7 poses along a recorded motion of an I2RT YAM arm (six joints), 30 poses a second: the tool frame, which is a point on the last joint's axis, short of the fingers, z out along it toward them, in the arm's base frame.
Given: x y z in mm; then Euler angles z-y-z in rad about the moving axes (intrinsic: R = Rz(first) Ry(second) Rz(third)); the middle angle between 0 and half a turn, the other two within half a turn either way.
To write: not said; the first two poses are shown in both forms.
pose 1, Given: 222.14 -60.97 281.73 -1.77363 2.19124 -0.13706
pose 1, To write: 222.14 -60.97 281.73 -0.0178 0.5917 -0.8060 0.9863 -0.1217 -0.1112
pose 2, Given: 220.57 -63.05 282.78 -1.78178 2.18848 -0.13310
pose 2, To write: 220.57 -63.05 282.78 -0.0096 0.5891 -0.8080 0.9853 -0.1324 -0.1082
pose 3, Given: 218.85 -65.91 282.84 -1.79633 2.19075 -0.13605
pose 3, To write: 218.85 -65.91 282.84 -0.0035 0.5914 -0.8064 0.9833 -0.1448 -0.1104
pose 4, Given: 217.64 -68.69 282.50 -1.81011 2.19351 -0.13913
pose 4, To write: 217.64 -68.69 282.50 0.0022 0.5940 -0.8044 0.9813 -0.1562 -0.1127
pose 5, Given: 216.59 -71.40 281.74 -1.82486 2.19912 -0.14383
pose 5, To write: 216.59 -71.40 281.74 0.0075 0.5991 -0.8007 0.9791 -0.1672 -0.1160
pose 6, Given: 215.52 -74.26 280.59 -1.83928 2.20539 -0.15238
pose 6, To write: 215.52 -74.26 280.59 0.0091 0.6053 -0.7960 0.9769 -0.1754 -0.1222
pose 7, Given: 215.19 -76.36 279.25 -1.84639 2.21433 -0.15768
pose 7, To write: 215.19 -76.36 279.25 0.0102 0.6130 -0.7901 0.9760 -0.1781 -0.1256
